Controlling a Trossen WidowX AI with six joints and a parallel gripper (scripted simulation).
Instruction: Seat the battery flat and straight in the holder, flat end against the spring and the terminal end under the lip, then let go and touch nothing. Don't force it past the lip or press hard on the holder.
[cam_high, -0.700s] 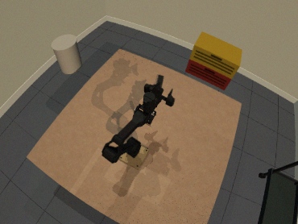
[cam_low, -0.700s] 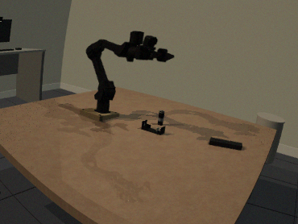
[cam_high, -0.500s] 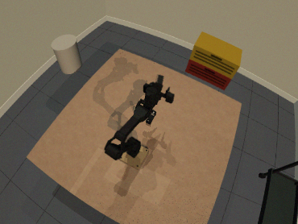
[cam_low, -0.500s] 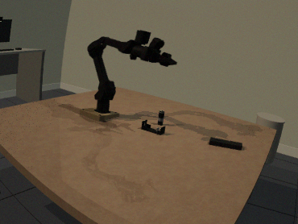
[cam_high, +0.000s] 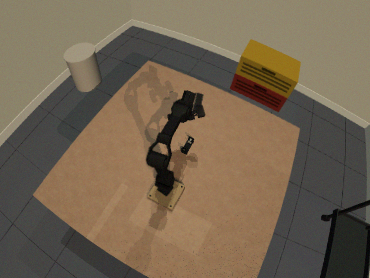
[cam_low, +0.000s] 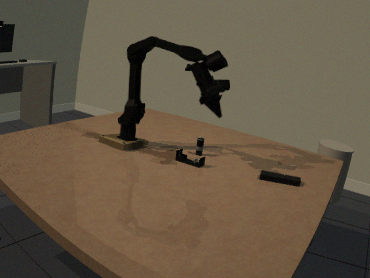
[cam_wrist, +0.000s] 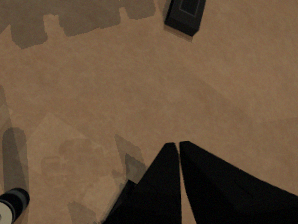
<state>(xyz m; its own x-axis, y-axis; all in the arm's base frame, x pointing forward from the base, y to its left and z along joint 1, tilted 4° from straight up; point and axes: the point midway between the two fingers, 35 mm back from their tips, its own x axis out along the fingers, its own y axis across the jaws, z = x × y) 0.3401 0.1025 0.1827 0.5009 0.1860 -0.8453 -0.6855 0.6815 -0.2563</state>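
My gripper tip is 3 cm past the spring coil, 6 cm to the left of it and 16 cm above it.
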